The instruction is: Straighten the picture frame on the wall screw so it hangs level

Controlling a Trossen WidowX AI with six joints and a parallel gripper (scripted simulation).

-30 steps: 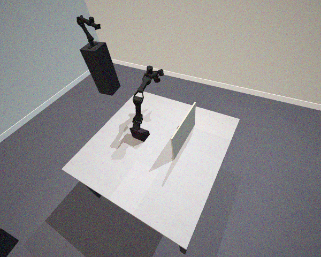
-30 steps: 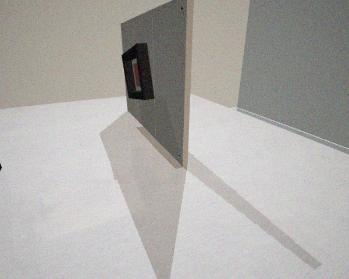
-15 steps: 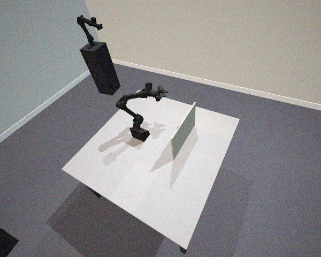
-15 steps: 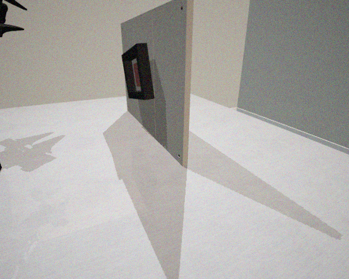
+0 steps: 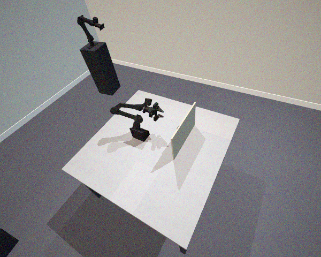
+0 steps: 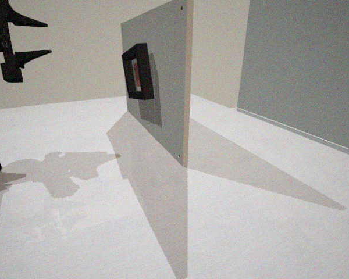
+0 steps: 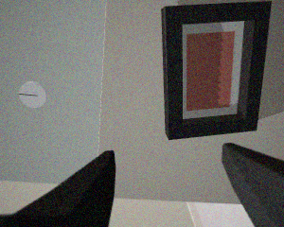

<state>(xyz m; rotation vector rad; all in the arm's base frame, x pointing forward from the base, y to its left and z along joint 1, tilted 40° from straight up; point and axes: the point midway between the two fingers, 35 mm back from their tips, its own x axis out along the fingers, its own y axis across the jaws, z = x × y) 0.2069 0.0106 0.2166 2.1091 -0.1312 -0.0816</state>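
Now: the picture frame 20 cm ahead of my gripper tip, 4 cm to the right of it and 9 cm below it. Round my gripper tip: wall panel 21 cm ahead, 5 cm to the right, 10 cm below.
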